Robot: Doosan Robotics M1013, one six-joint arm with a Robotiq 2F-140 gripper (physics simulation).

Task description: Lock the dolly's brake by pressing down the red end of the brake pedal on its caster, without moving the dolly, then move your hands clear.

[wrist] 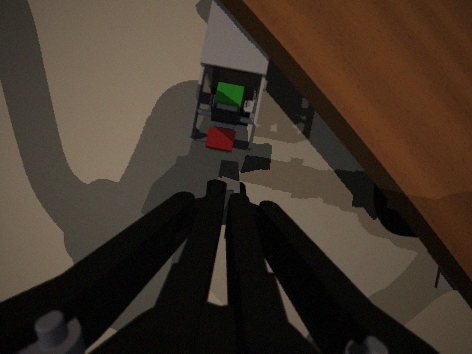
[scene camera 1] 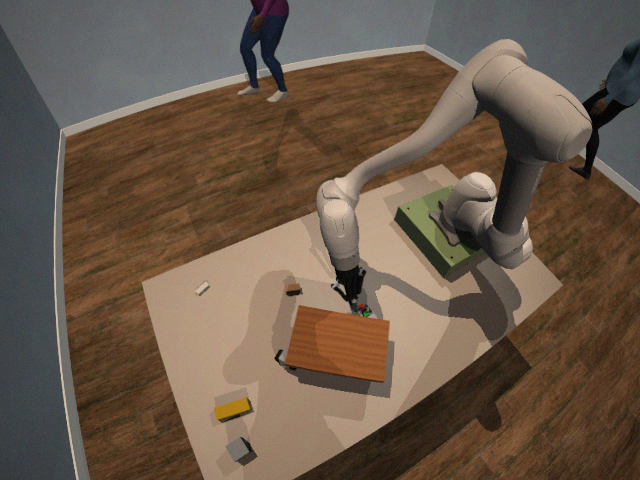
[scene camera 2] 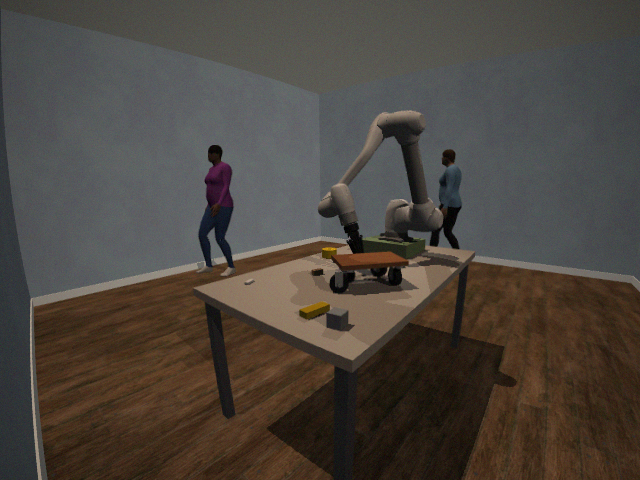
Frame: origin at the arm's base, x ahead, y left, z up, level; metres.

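Seen in the pictures: gripper, fingertip midpoint: (wrist: 228, 174) (scene camera 1: 353, 308); arm's base, origin of the base link: (scene camera 1: 455, 225) (scene camera 2: 396, 239).
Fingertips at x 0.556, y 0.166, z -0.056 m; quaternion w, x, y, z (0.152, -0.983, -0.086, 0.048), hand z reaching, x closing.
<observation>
Offsets run from my fingertips to a thing's middle. "spot": to the spot under its first point. Level surfaces: height alone.
The dolly @[spot: dz +0.096, dx +0.123, dy +0.127 m] (scene camera 1: 338, 343) (scene camera 2: 369, 259) (wrist: 400, 100) has an orange-brown wooden deck and stands upright on black-wheeled casters. The caster at its arm-side edge has a grey housing @[dz +0.022, dx -0.016, dy +0.083 m] (wrist: 232, 45) and a brake pedal with a red end @[dz +0.058, dx -0.010, dy +0.024 m] (scene camera 1: 361, 306) (wrist: 220, 139) and a green end @[spot: dz +0.058, dx -0.016, dy +0.058 m] (scene camera 1: 367, 314) (wrist: 230, 95). In the wrist view the red end lies just past my fingertips, the green end farther off. My gripper (scene camera 1: 354, 305) (wrist: 228, 174) is shut and empty, pointing down beside the pedal's red end. Contact with the pedal cannot be told. In scene camera 2 the deck hides the fingertips and pedal.
On the table @[dz -0.030 m] (scene camera 1: 175, 310) (scene camera 2: 268, 299) are a brown block @[dz -0.016, dx +0.177, dy -0.158 m] (scene camera 1: 293, 288) (scene camera 2: 317, 271), a white piece @[dz -0.024, dx +0.505, dy -0.277 m] (scene camera 1: 202, 288) (scene camera 2: 249, 282), a yellow bar @[dz -0.017, dx +0.500, dy +0.190 m] (scene camera 1: 232, 409) (scene camera 2: 314, 310) and a grey cube @[dz -0.003, dx +0.514, dy +0.316 m] (scene camera 1: 238, 449) (scene camera 2: 337, 318). A yellow cylinder @[dz -0.003, dx -0.134, dy -0.390 m] (scene camera 2: 329, 252) stands farther back. Two people stand beyond the table.
</observation>
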